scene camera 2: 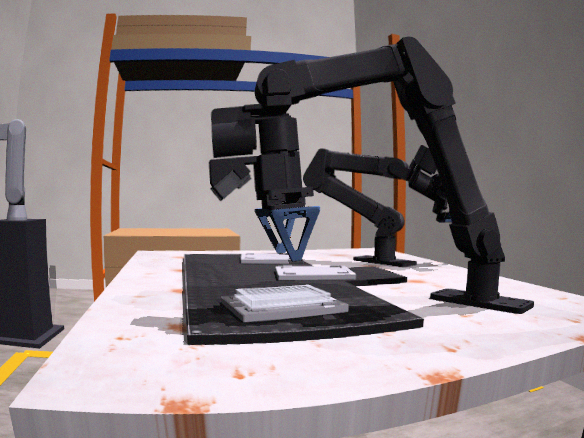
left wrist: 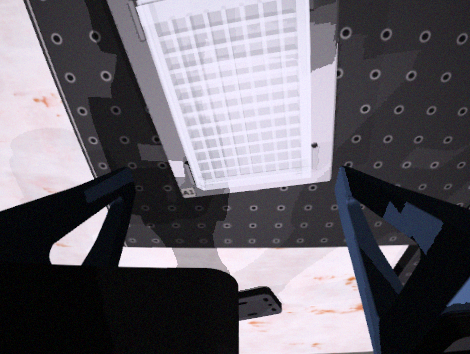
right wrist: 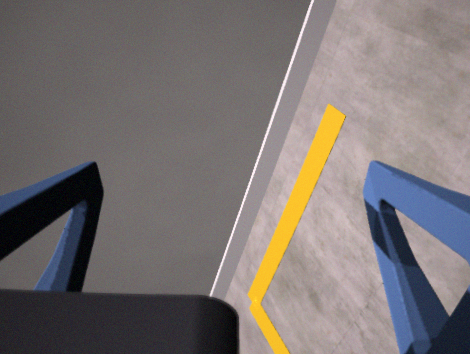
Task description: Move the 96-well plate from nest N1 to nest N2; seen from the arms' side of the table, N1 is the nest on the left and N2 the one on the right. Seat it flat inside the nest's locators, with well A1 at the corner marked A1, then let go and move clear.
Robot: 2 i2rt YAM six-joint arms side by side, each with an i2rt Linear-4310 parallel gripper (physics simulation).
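Places are measured from the left arm's base along level axes (x back, y right, z up), in millimetres.
Pixels of known places: left gripper, fingertip midpoint: (scene camera 2: 288, 256) (left wrist: 234, 178); right gripper, fingertip midpoint: (right wrist: 233, 176); left arm's base, link origin: (scene camera 2: 480, 302); right arm's base, link origin: (scene camera 2: 384, 262).
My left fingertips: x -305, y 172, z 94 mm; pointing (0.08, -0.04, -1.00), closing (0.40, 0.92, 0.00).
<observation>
Ahead of a thing's pixels: the offset from my left fingertips to its top centre. Level surfaces: height alone.
The clear 96-well plate {dx -6, dy +6, dz -54 mm} (scene camera 2: 282, 296) (left wrist: 235, 90) lies in the grey nest N1 {dx -6, dy +6, dz -64 mm} (scene camera 2: 295, 315) (left wrist: 324, 125), nearest the camera in the scene view. An A1 mark {dx +54, dy -65, dz -69 mm} (left wrist: 188, 192) shows at that nest's lower left corner in the left wrist view. Two plateless white nests lie farther back, a middle one {dx +230, dy +211, dz -64 mm} (scene camera 2: 315, 273) and a far one {dx +290, dy +461, dz -64 mm} (scene camera 2: 261, 257); I cannot tell which is N2. My left gripper (scene camera 2: 288, 255) (left wrist: 234, 178) is open and empty, pointing down above the plate's level. My right gripper (scene camera 2: 444, 217) (right wrist: 233, 176) is open and empty, far from the plate, partly hidden in the scene view.
The nests sit on a black perforated board {dz -80 mm} (scene camera 2: 380, 317) (left wrist: 400, 90) on the rust-stained white table {dz -94 mm} (scene camera 2: 310, 380). The left arm's base (scene camera 2: 482, 300) and the right arm's base (scene camera 2: 385, 260) stand at the right. A cardboard box (scene camera 2: 172, 242) stands behind the table.
</observation>
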